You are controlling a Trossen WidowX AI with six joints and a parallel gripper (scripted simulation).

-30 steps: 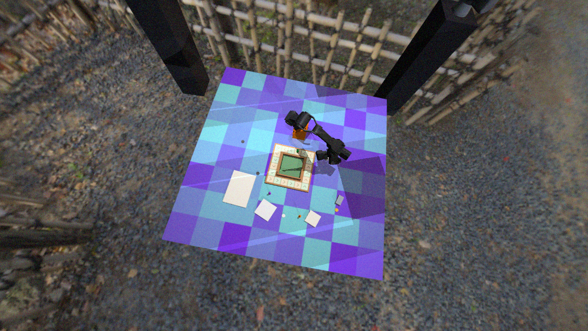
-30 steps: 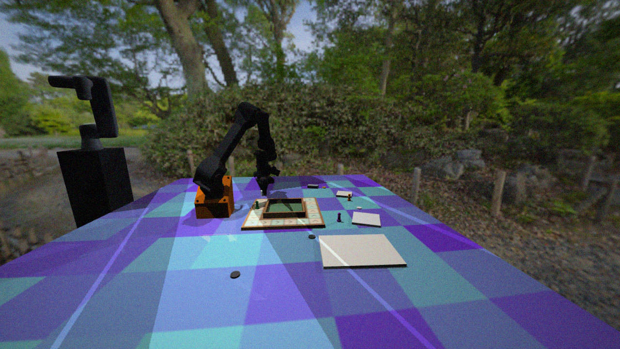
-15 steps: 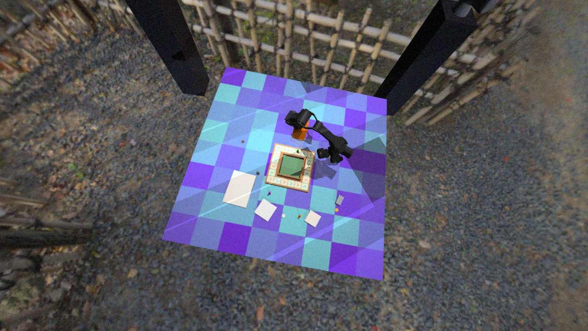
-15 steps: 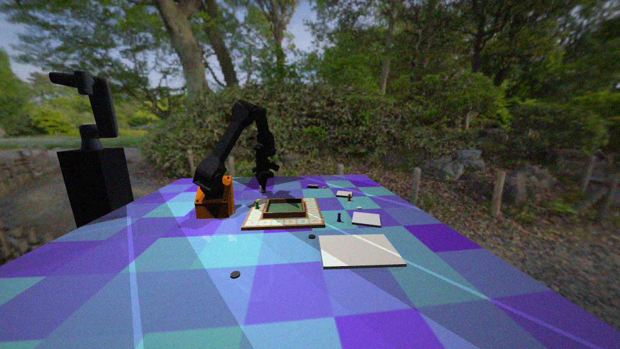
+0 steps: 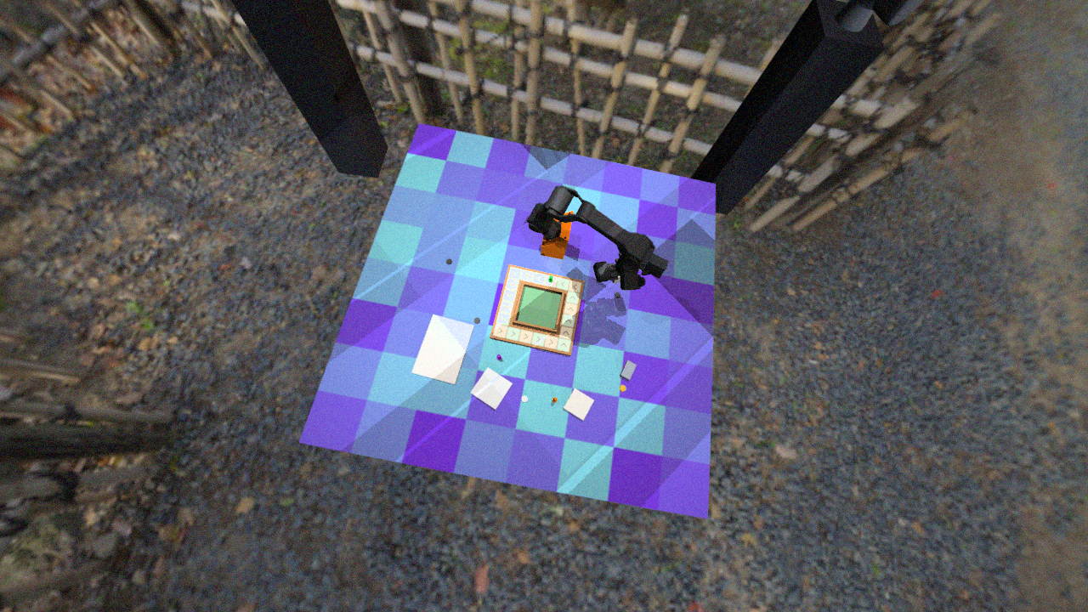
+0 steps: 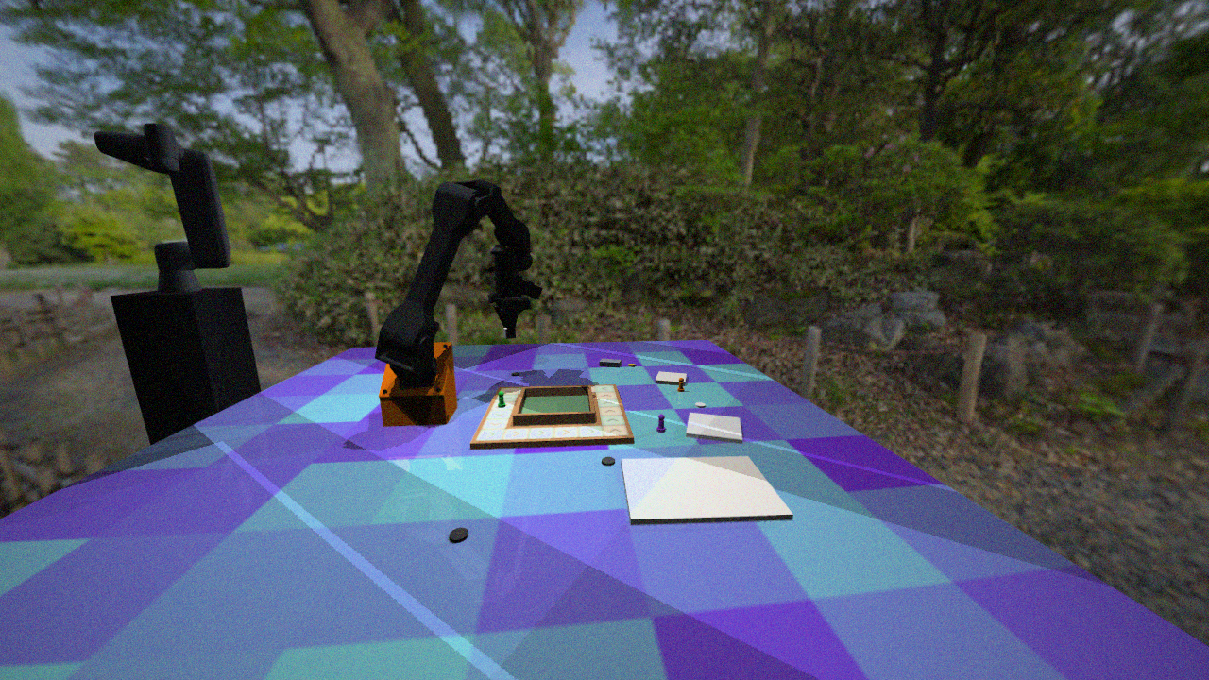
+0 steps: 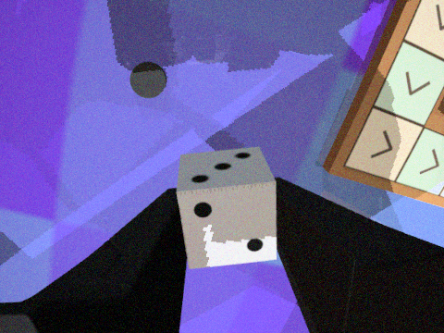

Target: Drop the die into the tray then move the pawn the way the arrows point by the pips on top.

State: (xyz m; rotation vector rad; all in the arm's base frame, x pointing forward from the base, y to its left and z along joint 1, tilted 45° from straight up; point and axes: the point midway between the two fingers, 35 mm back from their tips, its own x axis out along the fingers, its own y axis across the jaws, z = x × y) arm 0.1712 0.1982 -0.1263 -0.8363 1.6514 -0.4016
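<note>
The green pawn is 1 cm behind my gripper tip, 22 cm to the right of it and 10 cm below it. From my gripper tip the other things lie so: white die: right at my gripper tip; grey block: 28 cm ahead, 9 cm to the left, 12 cm below; green dice tray: 10 cm ahead, 25 cm to the right, 12 cm below.
</note>
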